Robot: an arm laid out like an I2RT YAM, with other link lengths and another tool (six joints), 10 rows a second.
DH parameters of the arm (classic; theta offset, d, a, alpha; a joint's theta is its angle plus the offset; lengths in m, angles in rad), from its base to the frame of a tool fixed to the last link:
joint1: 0 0.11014 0.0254 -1.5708
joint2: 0 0 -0.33 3.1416
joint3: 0.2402 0 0.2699 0
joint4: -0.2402 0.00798 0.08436 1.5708
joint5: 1.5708 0.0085 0 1.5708
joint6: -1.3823 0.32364 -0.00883 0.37
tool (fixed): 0 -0.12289 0 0
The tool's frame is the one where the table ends.
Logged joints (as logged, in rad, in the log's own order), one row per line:
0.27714, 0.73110, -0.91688, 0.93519, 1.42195, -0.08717
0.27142, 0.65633, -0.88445, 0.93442, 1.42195, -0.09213
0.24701, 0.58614, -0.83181, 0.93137, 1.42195, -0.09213
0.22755, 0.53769, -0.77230, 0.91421, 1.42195, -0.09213
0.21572, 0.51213, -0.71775, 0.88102, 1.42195, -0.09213
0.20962, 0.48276, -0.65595, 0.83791, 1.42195, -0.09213
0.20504, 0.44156, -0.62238, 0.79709, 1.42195, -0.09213
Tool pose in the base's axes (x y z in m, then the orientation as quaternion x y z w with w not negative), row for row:
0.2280, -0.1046, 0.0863, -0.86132, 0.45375, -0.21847, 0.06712
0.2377, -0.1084, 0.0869, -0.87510, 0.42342, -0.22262, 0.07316
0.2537, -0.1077, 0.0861, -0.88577, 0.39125, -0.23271, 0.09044
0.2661, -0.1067, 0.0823, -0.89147, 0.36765, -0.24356, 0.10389
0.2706, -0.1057, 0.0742, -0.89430, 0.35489, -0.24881, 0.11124
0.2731, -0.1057, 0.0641, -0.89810, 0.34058, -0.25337, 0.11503
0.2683, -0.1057, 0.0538, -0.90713, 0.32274, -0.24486, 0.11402
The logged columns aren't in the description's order. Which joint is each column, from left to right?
Columns, left to right: joint5, joint6, joint4, joint3, joint2, joint1.
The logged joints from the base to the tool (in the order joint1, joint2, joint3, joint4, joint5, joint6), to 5 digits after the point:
-0.08717, 1.42195, 0.93519, -0.91688, 0.27714, 0.73110
-0.09213, 1.42195, 0.93442, -0.88445, 0.27142, 0.65633
-0.09213, 1.42195, 0.93137, -0.83181, 0.24701, 0.58614
-0.09213, 1.42195, 0.91421, -0.77230, 0.22755, 0.53769
-0.09213, 1.42195, 0.88102, -0.71775, 0.21572, 0.51213
-0.09213, 1.42195, 0.83791, -0.65595, 0.20962, 0.48276
-0.09213, 1.42195, 0.79709, -0.62238, 0.20504, 0.44156

